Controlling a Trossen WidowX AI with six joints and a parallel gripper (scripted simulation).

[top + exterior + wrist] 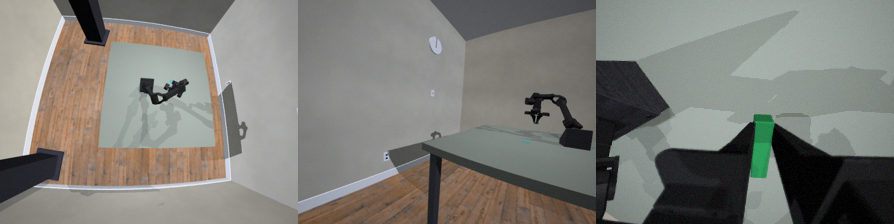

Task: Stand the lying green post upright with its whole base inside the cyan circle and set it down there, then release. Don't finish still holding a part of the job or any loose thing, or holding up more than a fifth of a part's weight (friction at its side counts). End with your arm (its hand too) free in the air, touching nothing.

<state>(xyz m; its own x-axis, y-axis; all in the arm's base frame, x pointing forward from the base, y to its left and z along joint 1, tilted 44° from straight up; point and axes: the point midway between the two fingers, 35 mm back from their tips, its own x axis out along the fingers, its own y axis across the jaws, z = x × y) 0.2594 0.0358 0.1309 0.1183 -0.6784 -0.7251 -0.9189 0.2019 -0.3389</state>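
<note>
The cyan circle is 22 cm to the left of my hand, 16 cm below it and 5 cm ahead of it. The rest, counted from my hand: green post 3 cm below, 2 cm to the right, 1 cm behind.
</note>
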